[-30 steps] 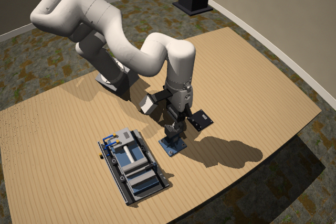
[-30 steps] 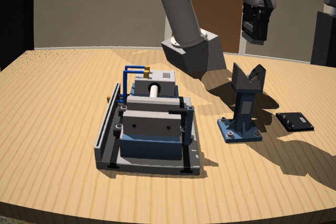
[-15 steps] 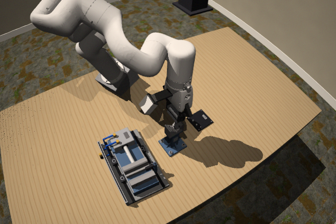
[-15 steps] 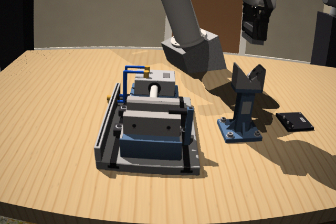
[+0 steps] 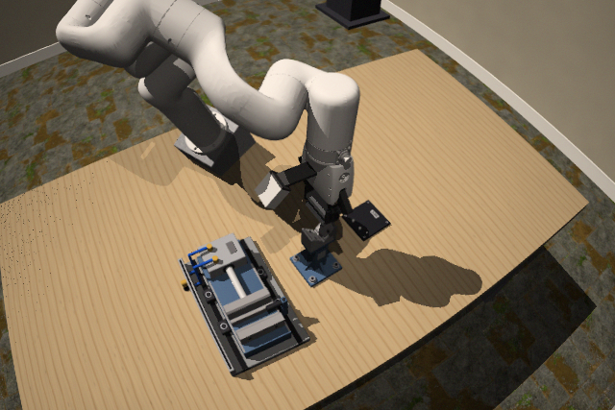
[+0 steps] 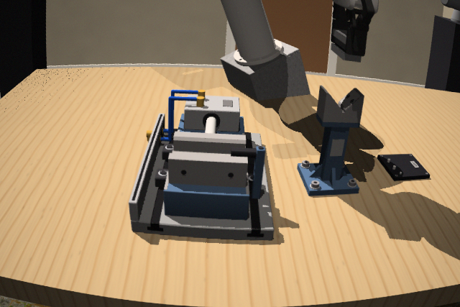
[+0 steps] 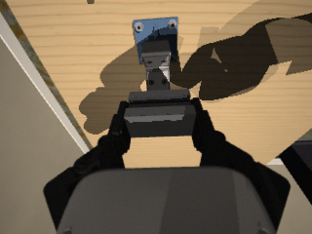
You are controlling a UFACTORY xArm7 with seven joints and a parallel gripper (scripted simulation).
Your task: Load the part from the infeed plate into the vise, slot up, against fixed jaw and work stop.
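My hand is 1 cm to the left of the part and 1 cm above it. Also, from my hand: work stop: 7 cm ahead, 16 cm to the right, 16 cm below; then blue base: 24 cm below; then blue stand: 19 cm below.
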